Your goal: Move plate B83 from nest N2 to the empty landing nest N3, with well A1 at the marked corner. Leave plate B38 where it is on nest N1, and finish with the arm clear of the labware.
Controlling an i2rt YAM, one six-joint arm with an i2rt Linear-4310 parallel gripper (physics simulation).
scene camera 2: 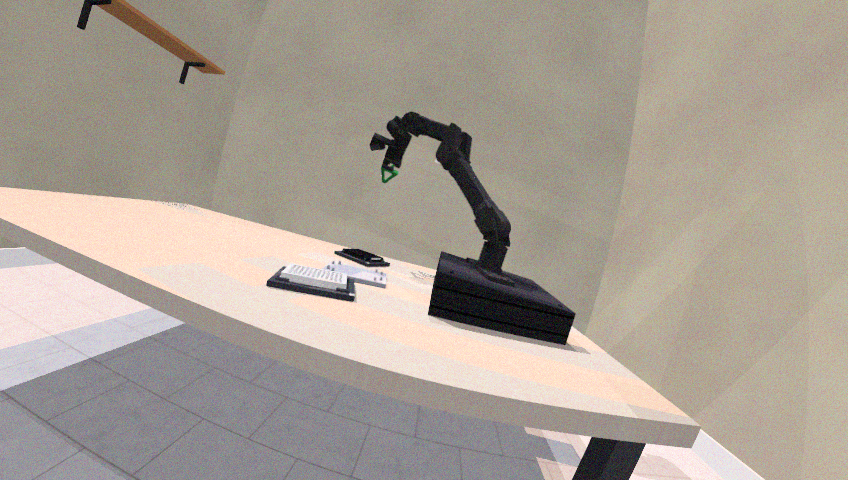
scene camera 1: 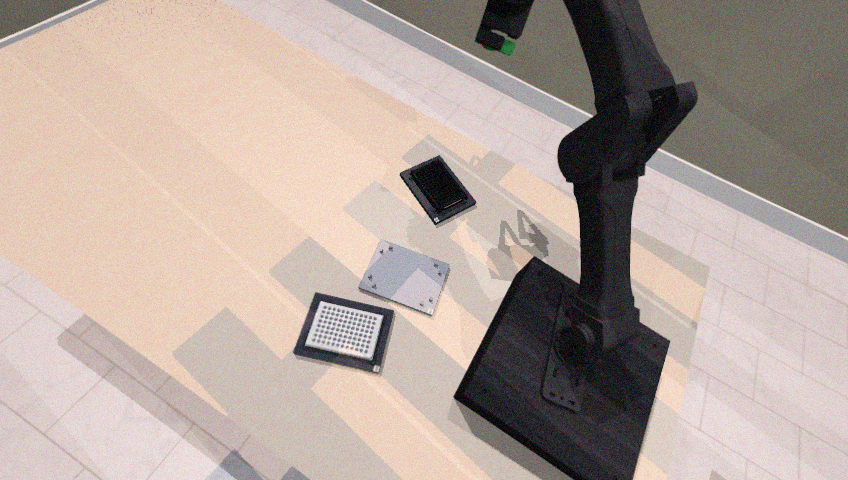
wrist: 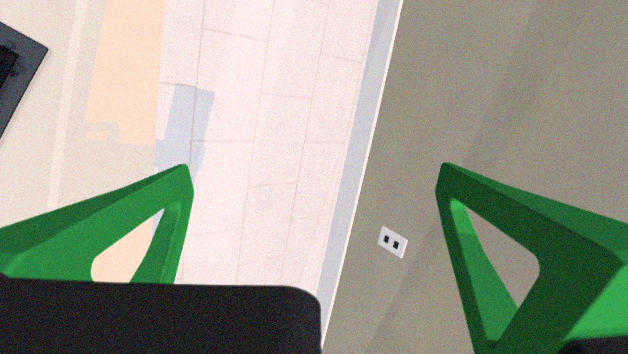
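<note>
A white 96-well plate (scene camera 1: 343,330) (scene camera 2: 312,275) sits flat in a dark nest (scene camera 1: 382,344) (scene camera 2: 309,291). A black plate (scene camera 1: 440,183) (scene camera 2: 364,255) sits in another dark nest (scene camera 1: 418,191) (wrist: 35,50), whose corner shows at the left of the wrist view. The codes on plates and nests are too small to read. The pale grey nest (scene camera 1: 389,273) (scene camera 2: 360,273) between them is empty, with small posts and a light mark (scene camera 1: 429,310) at one corner. My gripper (scene camera 1: 499,46) (scene camera 2: 388,173) (wrist: 314,177) is open and empty, high above the table and away from the plates.
The black robot base (scene camera 1: 630,392) (scene camera 2: 499,303) stands beside the nests. A wooden shelf (scene camera 2: 160,38) hangs on the wall at upper left. A wall socket (wrist: 393,242) shows between the fingers in the wrist view. The table edge (scene camera 2: 380,368) runs along the front.
</note>
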